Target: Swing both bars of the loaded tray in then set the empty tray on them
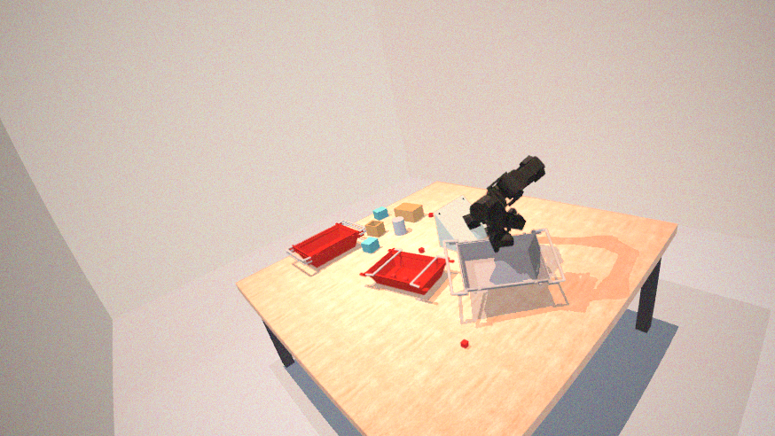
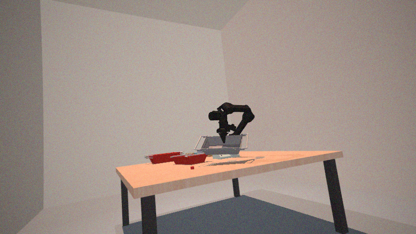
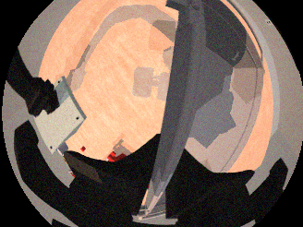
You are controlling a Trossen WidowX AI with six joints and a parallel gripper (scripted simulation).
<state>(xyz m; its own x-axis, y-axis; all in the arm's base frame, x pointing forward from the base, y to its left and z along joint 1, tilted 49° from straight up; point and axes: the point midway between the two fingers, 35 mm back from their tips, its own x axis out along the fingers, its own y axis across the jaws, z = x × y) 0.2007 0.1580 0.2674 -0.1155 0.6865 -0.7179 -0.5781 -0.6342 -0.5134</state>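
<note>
The grey tray lies 4 cm ahead of my gripper tip and 6 cm to the left of it. Also, from my gripper tip: small red cube (28 cm ahead, 12 cm to the left, 12 cm below); tan box (4 cm ahead, 71 cm to the right, 11 cm below).
</note>
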